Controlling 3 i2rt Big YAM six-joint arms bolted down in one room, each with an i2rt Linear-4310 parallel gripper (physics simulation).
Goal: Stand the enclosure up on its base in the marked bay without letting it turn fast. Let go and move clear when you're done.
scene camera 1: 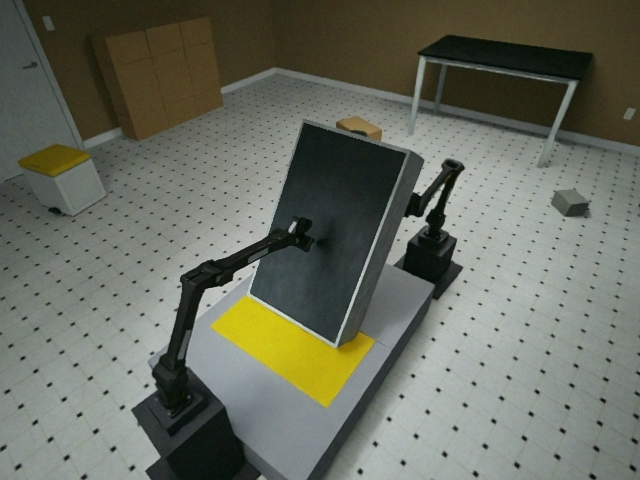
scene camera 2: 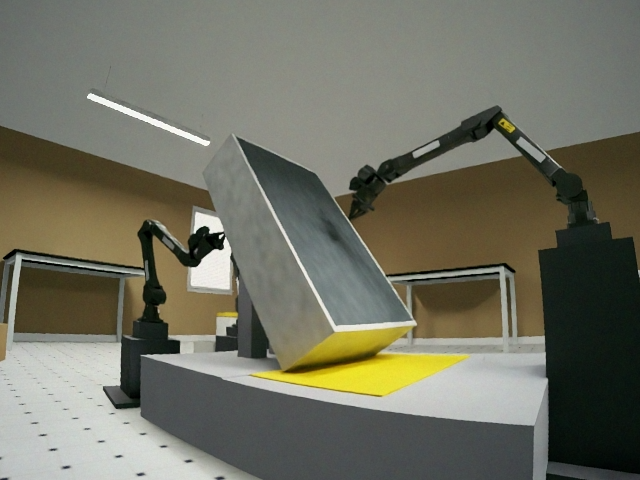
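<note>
The enclosure, a large grey box with a dark face, is tilted, leaning back. Its lower back edge rests on the yellow marked bay; its yellow base is raised at the front. The gripper of the arm at the left in scene camera 1 is near the dark face; a gripper at the right in scene camera 2 is also by that face. At the left in scene camera 2, a gripper is close to the back. Finger openings are too small to tell. A third arm is mostly hidden behind the enclosure.
The bay lies on a grey platform. A grey post stands behind the enclosure. Black tables, a yellow-lidded bin, stacked cartons, a small carton and a grey block stand around.
</note>
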